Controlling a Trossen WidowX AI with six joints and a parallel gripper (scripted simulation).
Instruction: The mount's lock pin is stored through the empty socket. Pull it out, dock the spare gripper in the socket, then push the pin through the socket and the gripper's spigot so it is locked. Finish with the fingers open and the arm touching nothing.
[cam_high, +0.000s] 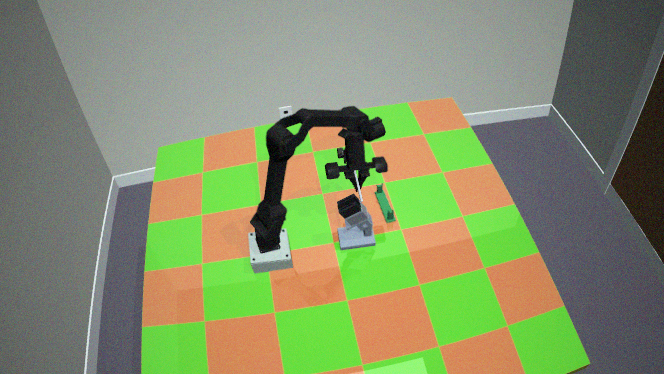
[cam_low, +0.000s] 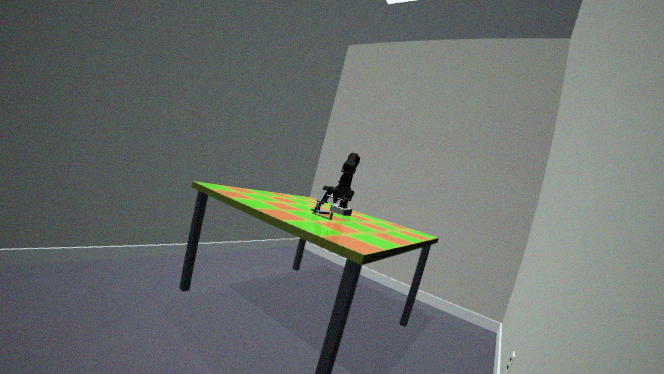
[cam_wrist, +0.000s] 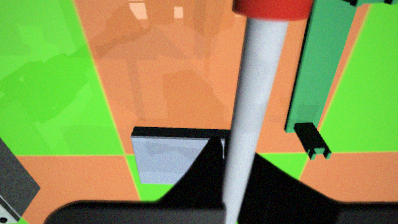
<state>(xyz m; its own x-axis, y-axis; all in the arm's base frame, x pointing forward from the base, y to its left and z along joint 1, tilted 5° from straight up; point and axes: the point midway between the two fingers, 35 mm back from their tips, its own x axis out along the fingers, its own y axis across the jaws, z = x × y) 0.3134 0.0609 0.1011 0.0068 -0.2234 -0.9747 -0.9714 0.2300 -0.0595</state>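
The grey mount is 100 mm to the right of my gripper tip, 40 mm below it and 40 mm behind it. From my gripper tip the other things lie so: dark green strip (90 mm ahead, 70 mm below, 20 mm to the right); spare gripper (100 mm to the right, 50 mm behind, 30 mm above).
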